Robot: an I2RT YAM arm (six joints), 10 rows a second.
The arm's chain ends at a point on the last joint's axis. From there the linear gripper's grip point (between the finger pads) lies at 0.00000 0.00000 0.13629 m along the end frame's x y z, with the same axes.
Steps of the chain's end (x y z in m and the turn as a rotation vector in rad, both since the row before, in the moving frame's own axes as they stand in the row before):
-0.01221 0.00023 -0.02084 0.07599 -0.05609 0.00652
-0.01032 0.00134 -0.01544 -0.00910 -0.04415 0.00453
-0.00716 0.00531 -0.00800 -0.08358 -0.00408 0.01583
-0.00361 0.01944 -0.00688 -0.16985 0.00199 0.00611
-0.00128 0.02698 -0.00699 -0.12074 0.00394 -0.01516
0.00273 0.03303 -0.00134 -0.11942 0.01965 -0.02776
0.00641 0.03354 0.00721 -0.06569 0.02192 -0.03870
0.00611 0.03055 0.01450 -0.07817 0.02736 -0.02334
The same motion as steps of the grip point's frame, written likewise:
-0.01981 -0.01014 -0.02145 0.07599 -0.05609 0.00652
-0.01634 0.00257 -0.01558 -0.00910 -0.04415 0.00453
-0.00781 0.01668 -0.00848 -0.08358 -0.00408 0.01583
-0.00341 0.04248 -0.00884 -0.16985 0.00199 0.00611
-0.00062 0.04339 -0.00798 -0.12074 0.00394 -0.01516
0.00563 0.04923 -0.00234 -0.11942 0.01965 -0.02776
0.00957 0.04243 0.00688 -0.06569 0.02192 -0.03870
0.00996 0.04115 0.01403 -0.07817 0.02736 -0.02334

